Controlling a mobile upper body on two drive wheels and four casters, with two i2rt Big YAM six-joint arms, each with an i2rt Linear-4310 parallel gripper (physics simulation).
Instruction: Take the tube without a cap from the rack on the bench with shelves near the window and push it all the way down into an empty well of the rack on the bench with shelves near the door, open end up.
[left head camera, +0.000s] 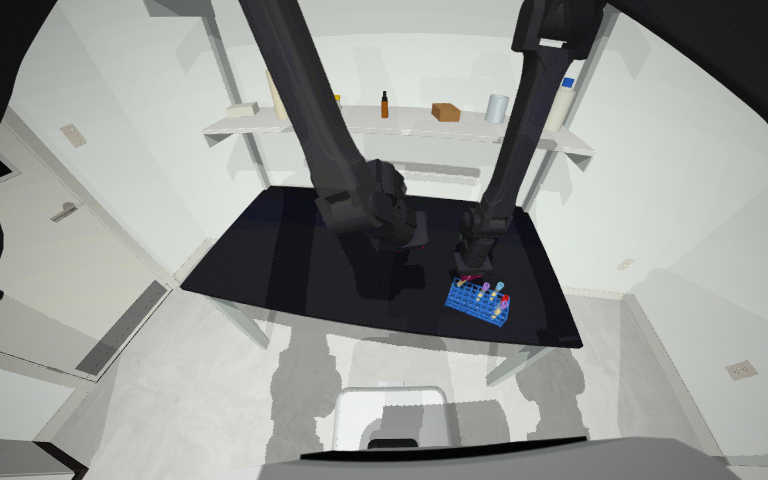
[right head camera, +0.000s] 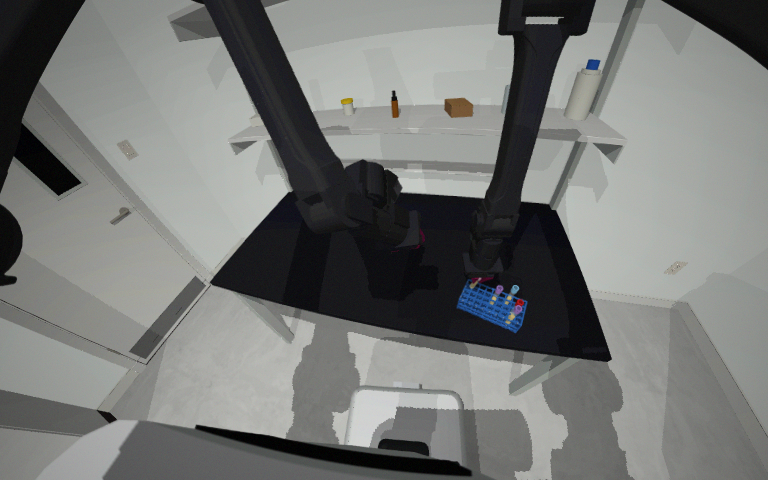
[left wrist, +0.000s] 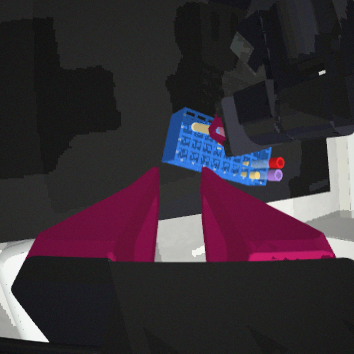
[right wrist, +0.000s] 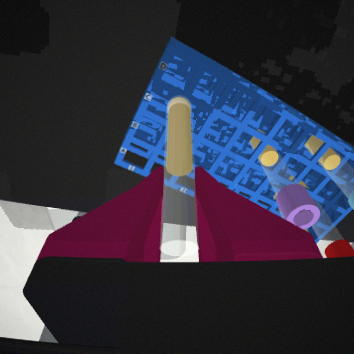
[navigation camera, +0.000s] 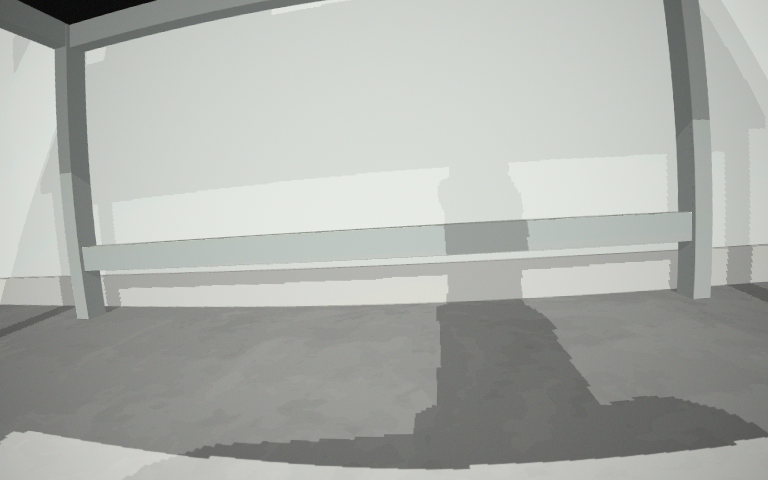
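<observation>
A blue tube rack (left head camera: 478, 302) sits on the black bench top at the front right; it also shows in the right head view (right head camera: 491, 305), the left wrist view (left wrist: 211, 147) and the right wrist view (right wrist: 242, 140). It holds several capped tubes at its right end. My right gripper (right wrist: 178, 177) is shut on a clear capless tube with tan fill (right wrist: 179, 140), whose lower end reaches the rack's left end near rows B and C. In the left head view this gripper (left head camera: 471, 276) hangs just over the rack's back left corner. My left gripper (left wrist: 179, 177) (left head camera: 411, 245) is shut and empty, hovering to the left.
A shelf behind the bench carries a brown bottle (left head camera: 384, 105), a brown box (left head camera: 446, 112), a grey cylinder (left head camera: 496, 109) and a white bottle with a blue cap (right head camera: 583, 90). Capped tubes, lilac (right wrist: 298, 207) and red (right wrist: 338, 248), stand right of the held tube.
</observation>
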